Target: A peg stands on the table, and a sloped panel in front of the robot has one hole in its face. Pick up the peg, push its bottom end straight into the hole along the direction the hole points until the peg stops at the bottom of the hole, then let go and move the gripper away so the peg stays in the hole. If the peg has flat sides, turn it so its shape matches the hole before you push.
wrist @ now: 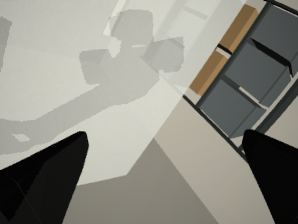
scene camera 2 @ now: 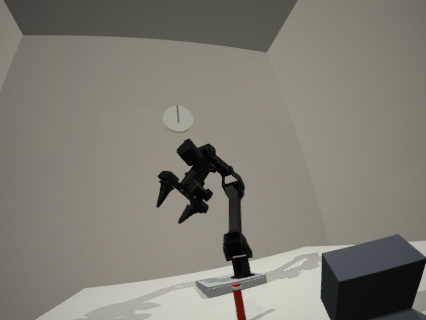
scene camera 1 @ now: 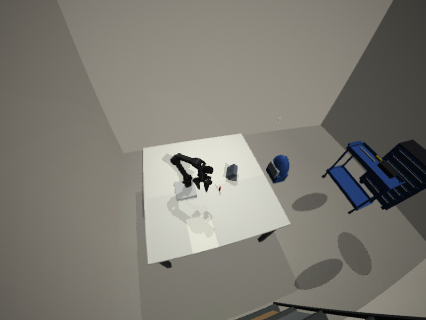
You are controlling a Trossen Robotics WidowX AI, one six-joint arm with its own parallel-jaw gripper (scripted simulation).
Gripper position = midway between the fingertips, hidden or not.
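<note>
My gripper (scene camera 2: 168, 215), (wrist: 166, 138): open, holding nothing.
</note>
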